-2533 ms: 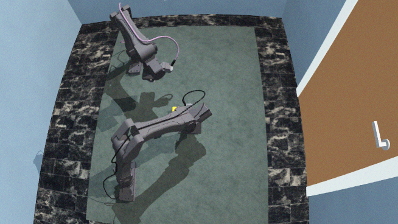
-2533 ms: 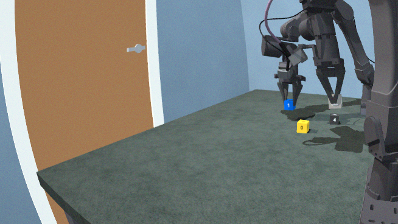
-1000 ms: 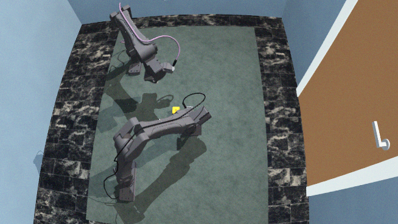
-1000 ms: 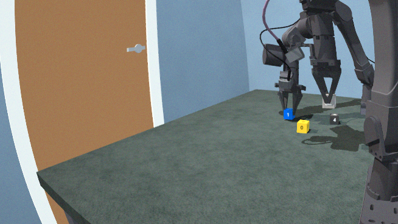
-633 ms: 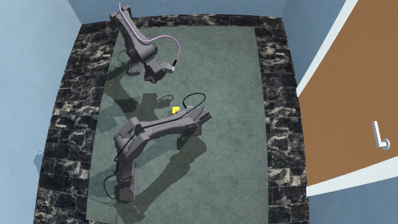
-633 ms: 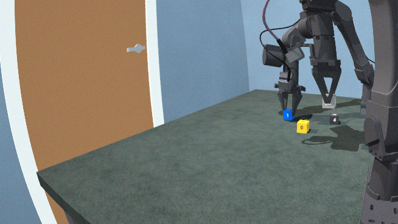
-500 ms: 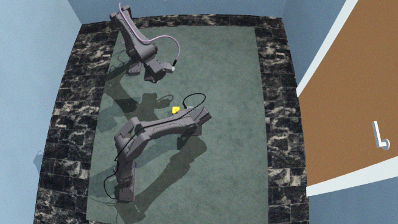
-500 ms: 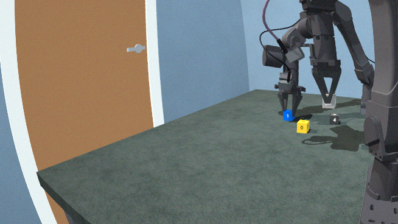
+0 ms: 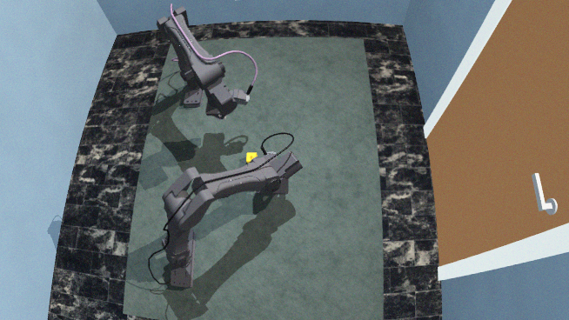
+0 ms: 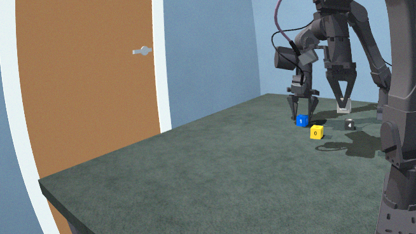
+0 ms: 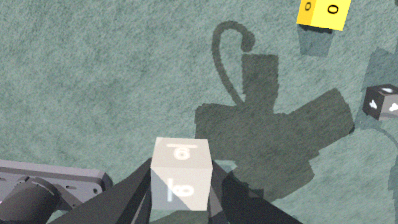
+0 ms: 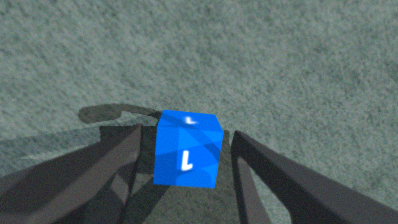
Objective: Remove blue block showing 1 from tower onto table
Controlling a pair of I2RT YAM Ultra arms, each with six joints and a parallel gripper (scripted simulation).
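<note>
The blue block showing 1 is 1 cm below my right hand. Round my right hand: yellow block marked 0: 10 cm to the left, 8 cm behind, 1 cm below; white block: 23 cm to the left, 17 cm behind, 10 cm above; small dark block showing 4: 17 cm behind, 1 cm to the right, 1 cm below.
Now: left hand right at the white block. The rest, counted from my left hand: yellow block marked 0: 9 cm ahead, 13 cm to the right, 11 cm below; then blue block showing 1: 17 cm ahead, 24 cm to the right, 11 cm below; then small dark block showing 4: 24 cm to the right, 11 cm below.
</note>
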